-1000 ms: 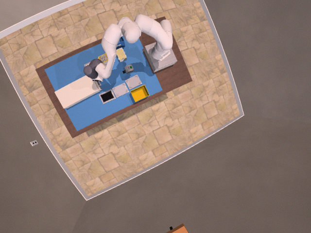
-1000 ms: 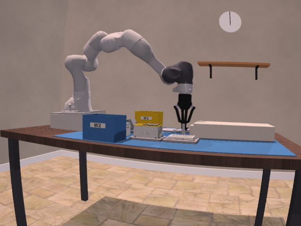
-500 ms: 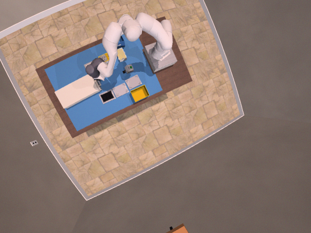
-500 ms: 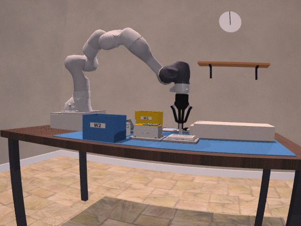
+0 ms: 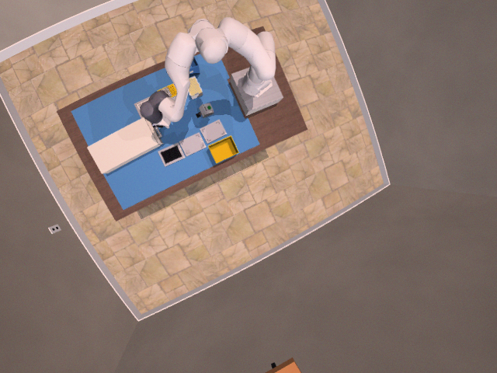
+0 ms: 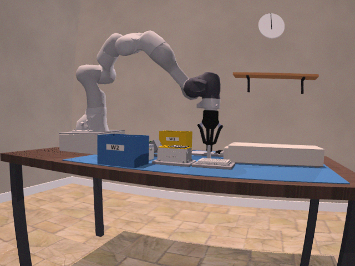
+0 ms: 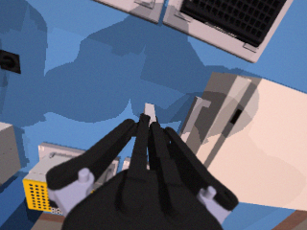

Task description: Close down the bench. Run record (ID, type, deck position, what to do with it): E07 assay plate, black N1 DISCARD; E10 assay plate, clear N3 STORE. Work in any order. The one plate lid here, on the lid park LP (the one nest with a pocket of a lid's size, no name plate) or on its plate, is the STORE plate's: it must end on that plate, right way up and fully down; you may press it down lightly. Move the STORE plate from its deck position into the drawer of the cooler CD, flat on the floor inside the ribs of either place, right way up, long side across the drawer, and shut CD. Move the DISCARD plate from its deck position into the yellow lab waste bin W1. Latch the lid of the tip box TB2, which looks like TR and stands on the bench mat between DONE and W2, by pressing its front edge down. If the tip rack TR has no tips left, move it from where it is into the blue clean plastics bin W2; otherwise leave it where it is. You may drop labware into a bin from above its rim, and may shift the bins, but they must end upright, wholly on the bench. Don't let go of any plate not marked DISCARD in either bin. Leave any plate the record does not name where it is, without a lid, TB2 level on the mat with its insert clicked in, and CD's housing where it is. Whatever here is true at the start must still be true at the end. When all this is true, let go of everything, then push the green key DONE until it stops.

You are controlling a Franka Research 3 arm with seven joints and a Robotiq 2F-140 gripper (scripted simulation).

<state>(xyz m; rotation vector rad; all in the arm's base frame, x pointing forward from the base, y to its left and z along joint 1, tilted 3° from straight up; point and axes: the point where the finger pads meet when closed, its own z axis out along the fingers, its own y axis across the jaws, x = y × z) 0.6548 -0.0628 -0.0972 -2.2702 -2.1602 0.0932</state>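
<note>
Now: hand 8 cm short of the black plate, 19 cm to the right of it and 2 cm above it. The rest, counted from my hand: nest N1: 8 cm ahead, 19 cm to the left, 3 cm below; clear plate: 5 cm ahead, 19 cm to the right, 2 cm below; white plate lid: 18 cm ahead, 1 cm to the right, 1 cm below.
</note>
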